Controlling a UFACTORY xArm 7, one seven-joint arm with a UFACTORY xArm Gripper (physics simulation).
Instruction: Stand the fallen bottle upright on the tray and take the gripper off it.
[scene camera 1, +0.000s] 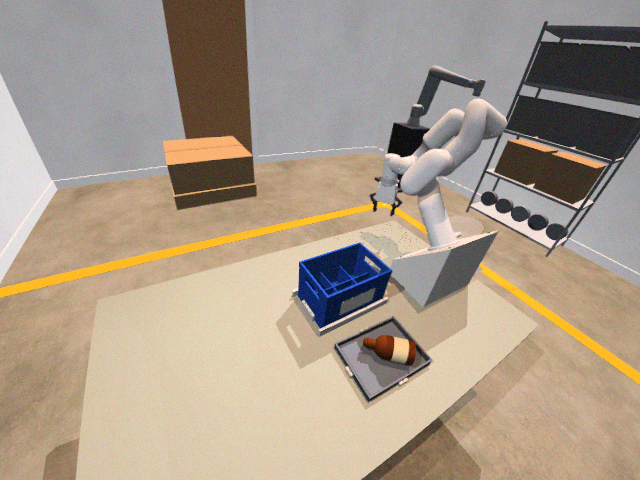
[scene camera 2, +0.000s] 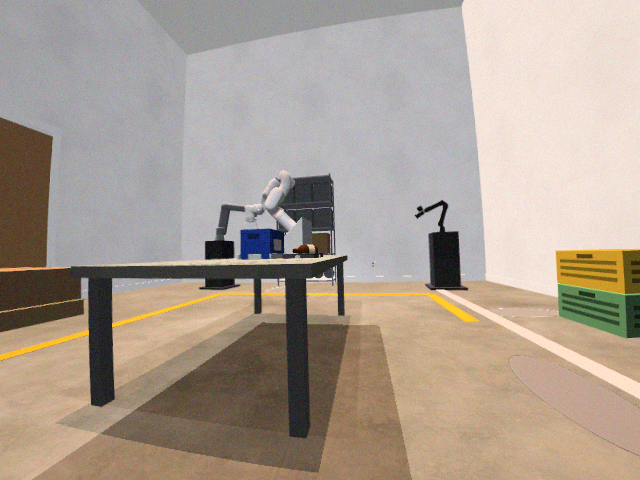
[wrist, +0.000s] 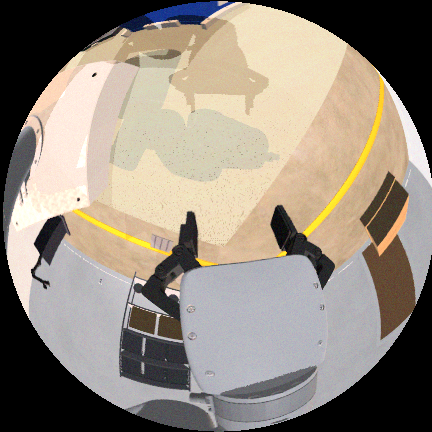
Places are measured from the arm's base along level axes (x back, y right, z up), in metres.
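Pixels of known places: gripper, fingertip midpoint: (scene camera 1: 383, 213) (wrist: 235, 217); arm's base, origin of the base link: (scene camera 1: 443, 246) (scene camera 2: 295, 230).
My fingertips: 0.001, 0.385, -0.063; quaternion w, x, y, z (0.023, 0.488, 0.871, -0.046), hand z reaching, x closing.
For each thing: its top centre in the pictures, then the offset to it from my fingertips, as dx, dy, dz. "*": a spot on its surface instead.
- brown bottle, middle of its top: (scene camera 1: 390, 341) (scene camera 2: 304, 244) -0.387, -0.586, -0.063
- grey tray, surface spot: (scene camera 1: 369, 396) * -0.517, -0.682, -0.118
- blue crate, middle of its top: (scene camera 1: 346, 266) (scene camera 2: 263, 231) -0.412, -0.322, +0.033
A brown bottle (scene camera 1: 390, 348) (scene camera 2: 305, 249) with a cream label lies on its side in the grey tray (scene camera 1: 369, 396). In scene camera 1 its neck points left, towards the tray's back left part, and its base is near the right corner. My gripper (scene camera 1: 383, 210) (wrist: 235, 217) is open and empty. It hangs above the far end of the table, beyond the blue crate and well away from the bottle. In scene camera 2 the fingers are hidden behind the crate. The bottle does not show in the wrist view.
A blue crate (scene camera 1: 312, 307) (scene camera 2: 254, 246) (wrist: 185, 12) with inner dividers stands on the table (scene camera 1: 180, 387) (scene camera 2: 196, 271) between my gripper and the tray. A grey box-shaped block (scene camera 1: 431, 276) stands by my arm's base. A shelf rack (scene camera 1: 530, 59) stands behind.
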